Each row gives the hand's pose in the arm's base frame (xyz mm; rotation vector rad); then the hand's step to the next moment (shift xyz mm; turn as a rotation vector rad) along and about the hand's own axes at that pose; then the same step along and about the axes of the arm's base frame.
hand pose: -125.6 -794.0 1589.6 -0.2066 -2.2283 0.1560
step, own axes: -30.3 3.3 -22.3 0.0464 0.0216 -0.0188
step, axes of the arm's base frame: 36.3 -2.0 -10.1 -0.0114 0.0313 0.0432
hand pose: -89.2 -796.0 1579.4 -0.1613 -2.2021 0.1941
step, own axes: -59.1 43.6 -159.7 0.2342 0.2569 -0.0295
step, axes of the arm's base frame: 165.4 44.7 39.2 -0.1035 0.2975 0.1501
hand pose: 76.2 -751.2 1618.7 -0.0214 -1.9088 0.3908
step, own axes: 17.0 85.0 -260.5 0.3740 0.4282 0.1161
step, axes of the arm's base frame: 217.1 151.1 73.4 -0.3175 0.4497 0.1835
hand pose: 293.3 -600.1 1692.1 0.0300 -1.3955 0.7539
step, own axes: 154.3 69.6 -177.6 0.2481 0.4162 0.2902
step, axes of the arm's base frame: 118.0 203.1 70.9 -0.4612 0.3056 0.1137
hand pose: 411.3 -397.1 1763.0 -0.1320 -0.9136 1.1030
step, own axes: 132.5 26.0 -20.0 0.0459 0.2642 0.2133
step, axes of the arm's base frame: 13.8 126.6 49.1 -0.3284 0.0939 0.0274
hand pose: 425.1 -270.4 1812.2 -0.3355 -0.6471 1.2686
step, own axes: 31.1 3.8 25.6 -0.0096 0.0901 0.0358
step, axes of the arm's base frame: -13.9 27.8 25.9 -0.0931 0.0122 -0.0260
